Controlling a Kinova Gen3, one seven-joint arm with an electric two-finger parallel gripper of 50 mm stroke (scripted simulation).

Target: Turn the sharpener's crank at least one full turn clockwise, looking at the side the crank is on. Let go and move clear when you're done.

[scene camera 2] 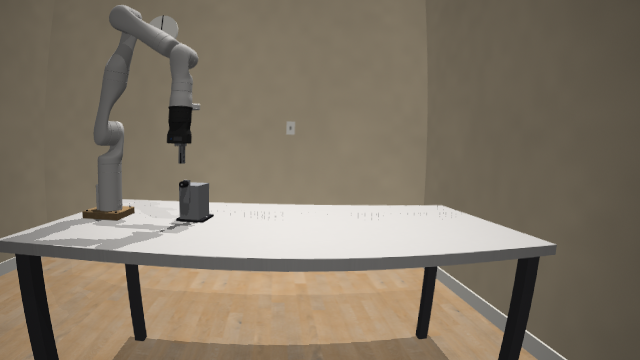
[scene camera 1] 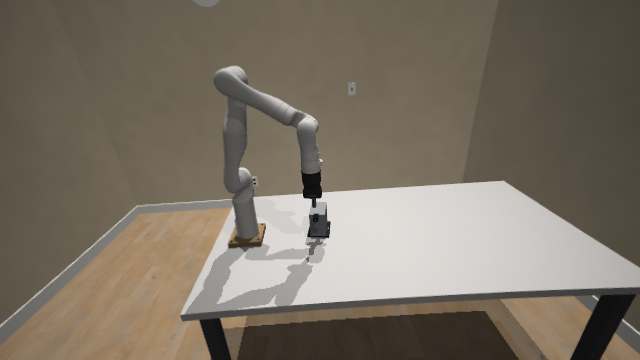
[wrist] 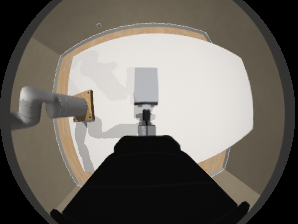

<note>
In view: the gripper (scene camera 2: 181, 163) and a pencil sharpener (scene camera 2: 198, 210).
The gripper also shows in the wrist view (wrist: 146, 125). The pencil sharpener is seen too in the wrist view (wrist: 146, 78).
</note>
